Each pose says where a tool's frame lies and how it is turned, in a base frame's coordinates. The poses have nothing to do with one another.
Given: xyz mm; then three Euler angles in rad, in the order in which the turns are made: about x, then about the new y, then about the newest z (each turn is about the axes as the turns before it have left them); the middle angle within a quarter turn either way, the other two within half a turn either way.
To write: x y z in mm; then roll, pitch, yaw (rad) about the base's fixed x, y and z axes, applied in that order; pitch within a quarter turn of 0, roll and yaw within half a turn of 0. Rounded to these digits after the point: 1 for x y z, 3 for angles.
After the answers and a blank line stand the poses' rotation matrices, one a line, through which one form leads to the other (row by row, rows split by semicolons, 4 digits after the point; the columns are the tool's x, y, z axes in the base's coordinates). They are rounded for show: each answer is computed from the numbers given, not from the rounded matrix.
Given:
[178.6 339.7 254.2 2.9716 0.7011 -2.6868]
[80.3 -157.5 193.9 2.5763 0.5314 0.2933]
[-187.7 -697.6 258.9 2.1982 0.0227 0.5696]
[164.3 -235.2 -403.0 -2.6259 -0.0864 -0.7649]
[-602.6 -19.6 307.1 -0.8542 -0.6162 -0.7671]
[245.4 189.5 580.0 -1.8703 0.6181 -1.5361]
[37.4 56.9 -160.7 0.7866 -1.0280 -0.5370]
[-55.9 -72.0 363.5 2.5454 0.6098 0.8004]
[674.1 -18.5 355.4 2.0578 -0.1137 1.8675]
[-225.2 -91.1 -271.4 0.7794 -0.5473 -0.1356]
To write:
[178.6 339.7 254.2 2.974 0.702 2.688]
[80.3 -157.5 193.9 2.651 -0.600 0.019]
[-187.7 -697.6 258.9 2.287 -0.464 -0.343]
[164.3 -235.2 -403.0 -2.702 -0.291 0.722]
[-602.6 -19.6 307.1 -0.480 -0.922 -0.237]
[245.4 189.5 580.0 2.621 -1.290 1.469]
[37.4 56.9 -160.7 1.192 -0.158 -1.105]
[-55.9 -72.0 363.5 3.067 -0.823 -0.575]
[674.1 -18.5 355.4 -2.722 -1.037 -2.178]
[-225.2 -91.1 -271.4 0.888 -0.275 -0.497]

-0.6865 0.3357 0.6451; 0.3349 0.9333 -0.1293; -0.6455 0.1273 -0.7531
0.8253 -0.2492 0.5067; 0.0157 -0.8868 -0.4618; 0.5645 0.3891 -0.7280
0.8419 -0.5392 0.0227; -0.3011 -0.5043 -0.8093; 0.4478 0.6746 -0.5869
0.7188 0.6899 -0.0863; 0.6331 -0.5982 0.4913; 0.2873 -0.4078 -0.8667
0.5875 0.5664 -0.5779; -0.1421 0.7753 0.6154; 0.7966 -0.2794 0.5360
0.0283 0.8145 0.5795; 0.2757 -0.5636 0.7787; 0.9608 0.1377 -0.2405
0.4438 0.2642 -0.8563; -0.8822 0.2967 -0.3657; 0.1575 0.9177 0.3648
0.5709 -0.5883 0.5727; -0.3699 -0.8070 -0.4603; 0.7330 0.0509 -0.6783
-0.2905 -0.9501 -0.1135; -0.4182 0.2327 -0.8780; 0.8606 -0.2076 -0.4650
0.8461 0.1154 -0.5204; -0.4586 0.6554 -0.6002; 0.2718 0.7464 0.6074

